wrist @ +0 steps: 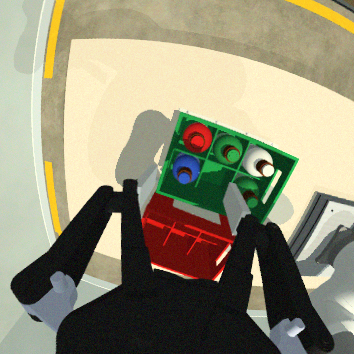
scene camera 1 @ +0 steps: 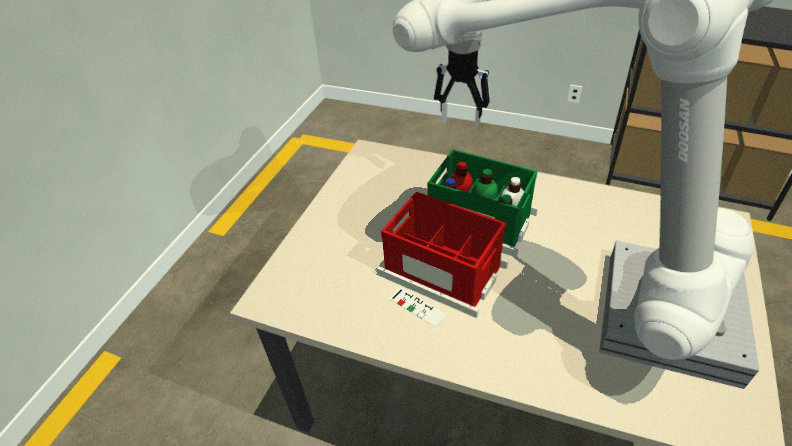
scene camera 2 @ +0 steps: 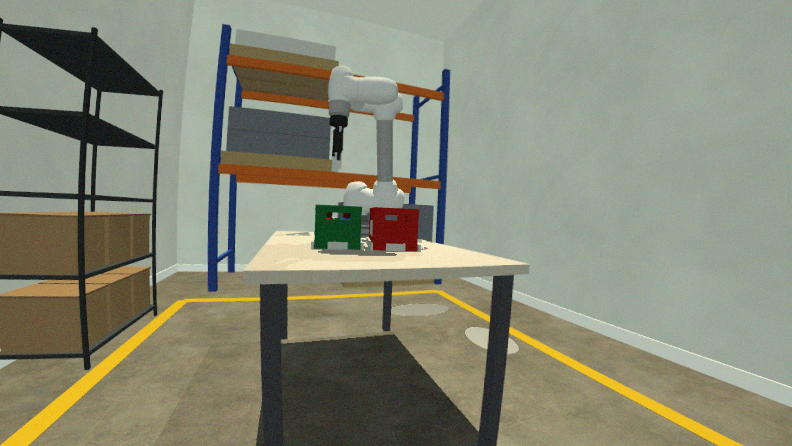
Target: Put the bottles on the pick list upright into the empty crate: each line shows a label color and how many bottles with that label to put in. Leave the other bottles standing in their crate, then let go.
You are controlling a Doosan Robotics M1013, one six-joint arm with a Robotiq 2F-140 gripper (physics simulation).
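Places are measured from the arm's base along level axes (x right, y up, z back), in metres.
Where they show: gripper, between the fingertips: (wrist: 190,183) (scene camera 1: 460,124) (scene camera 2: 336,170); arm's base, origin of its link: (wrist: 340,246).
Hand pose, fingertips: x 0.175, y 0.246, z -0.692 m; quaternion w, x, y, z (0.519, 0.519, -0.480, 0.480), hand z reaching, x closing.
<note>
Things, the pixels of their centre, and the offset from my fingertips. "pt": a spot on its surface instead. Level surfaces: height alone.
- green crate, middle of its body: (wrist: 221,164) (scene camera 1: 481,199) (scene camera 2: 337,225) dx -0.019, dy -0.236, dz +0.083 m
- second green bottle, middle of its body: (wrist: 243,189) (scene camera 1: 504,217) dx -0.067, dy -0.238, dz +0.171 m
- red crate, middle of its body: (scene camera 1: 443,250) (wrist: 184,231) (scene camera 2: 391,227) dx -0.263, dy -0.236, dz +0.056 m
- pick list, a spot on its surface: (scene camera 1: 437,316) pt dx -0.418, dy -0.322, dz +0.105 m
- table, height of its surface: dy -0.323 m
The green crate (scene camera 1: 512,222) (scene camera 2: 338,235) holds upright bottles: red (scene camera 1: 461,181) (wrist: 196,136), green (scene camera 1: 486,187) (wrist: 228,148), white (scene camera 1: 513,195) (wrist: 257,161), blue (scene camera 1: 450,181) (wrist: 186,167) and a second green bottle (scene camera 1: 506,199) (wrist: 247,184). The red crate (scene camera 1: 465,277) (scene camera 2: 394,235) (wrist: 175,252) stands beside it; no bottle shows in it, though its near compartments are partly hidden. The pick list (scene camera 1: 437,316) shows red 1, green 2, white 1. My gripper (scene camera 1: 460,122) (scene camera 2: 336,163) (wrist: 190,183) is partly open and empty, high above the green crate.
Both crates stand close together on the table (scene camera 1: 310,282) (scene camera 2: 443,263), with pale strips (scene camera 1: 426,293) along their bases. The arm's grey base plate (scene camera 1: 626,332) is at the right. A black shelf (scene camera 2: 83,243) and a blue-orange rack (scene camera 2: 216,182) stand beyond the table.
</note>
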